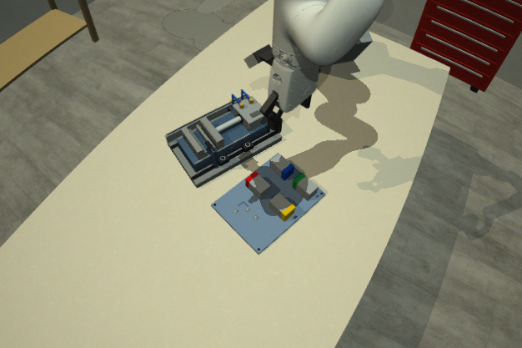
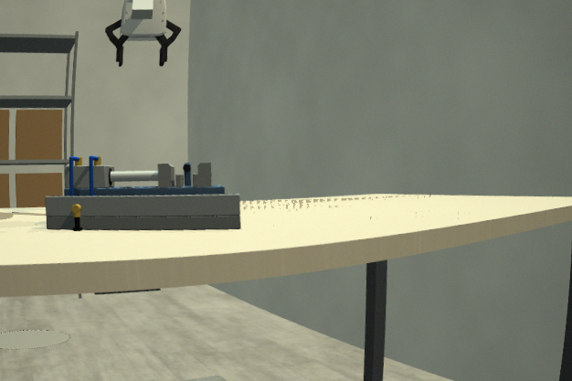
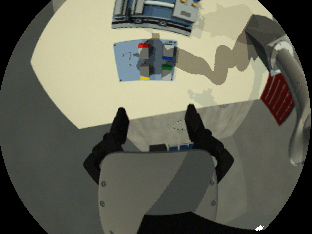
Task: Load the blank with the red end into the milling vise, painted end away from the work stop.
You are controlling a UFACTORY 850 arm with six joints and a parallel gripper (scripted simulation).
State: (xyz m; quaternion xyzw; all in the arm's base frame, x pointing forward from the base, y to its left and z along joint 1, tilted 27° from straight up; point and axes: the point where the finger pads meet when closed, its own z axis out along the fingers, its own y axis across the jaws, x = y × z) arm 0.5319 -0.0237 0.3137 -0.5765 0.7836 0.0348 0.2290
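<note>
The red-ended blank is 3 cm ahead of my hand, 6 cm to the right of it and 30 cm below it. Also, from my hand: yellow-ended blank 5 cm ahead, 3 cm to the left, 30 cm below; then blue-ended blank 6 cm behind, 3 cm to the right, 30 cm below; then green-ended blank 3 cm behind, 6 cm to the left, 30 cm below.
</note>
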